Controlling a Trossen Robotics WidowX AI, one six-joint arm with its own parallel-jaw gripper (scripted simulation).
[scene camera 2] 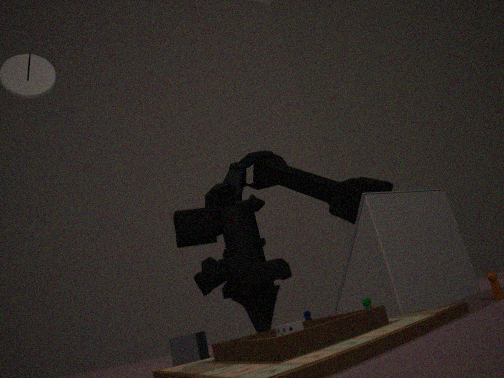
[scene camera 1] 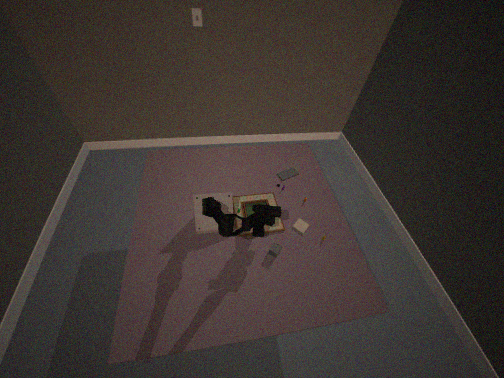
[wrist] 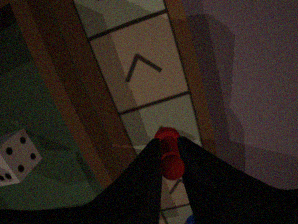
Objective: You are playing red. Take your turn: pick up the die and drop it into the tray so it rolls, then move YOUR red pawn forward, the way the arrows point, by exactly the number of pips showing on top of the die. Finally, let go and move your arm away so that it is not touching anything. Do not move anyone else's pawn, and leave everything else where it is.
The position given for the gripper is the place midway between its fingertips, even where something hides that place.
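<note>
In scene camera 2 you've got the gripper (scene camera 2: 264, 337), and it's holding a red pawn. The wrist view has the gripper (wrist: 168, 144) as well, and there's an arrow square (wrist: 140, 63) in that view too.
</note>
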